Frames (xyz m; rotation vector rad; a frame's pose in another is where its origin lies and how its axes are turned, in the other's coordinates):
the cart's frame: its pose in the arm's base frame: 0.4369 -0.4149 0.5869 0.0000 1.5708 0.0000
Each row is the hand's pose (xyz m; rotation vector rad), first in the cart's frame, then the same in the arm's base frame.
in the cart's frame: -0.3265 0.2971 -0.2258 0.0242 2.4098 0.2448
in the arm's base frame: 0.2111 -0.1178 0.9134 -0.1851 -2.2851 -0.1518
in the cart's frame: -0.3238 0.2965 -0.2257 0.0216 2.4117 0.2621
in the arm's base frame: 0.2112 -0.1184 0.9107 -0.1950 -2.2807 -0.1653
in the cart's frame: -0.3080 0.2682 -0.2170 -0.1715 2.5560 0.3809
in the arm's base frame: 0.2199 -0.1467 0.8949 -0.1343 -2.1091 -0.3542
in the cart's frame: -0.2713 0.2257 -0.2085 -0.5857 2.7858 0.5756
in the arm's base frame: 0.2284 -0.1892 0.8582 0.0057 -1.7627 -0.6536
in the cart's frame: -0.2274 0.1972 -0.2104 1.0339 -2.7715 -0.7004
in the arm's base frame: 0.2265 -0.2177 0.8143 0.1739 -1.3648 -0.9046
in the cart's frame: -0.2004 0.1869 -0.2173 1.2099 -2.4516 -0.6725
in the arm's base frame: 0.2196 -0.2280 0.7873 0.2941 -1.0882 -1.0302
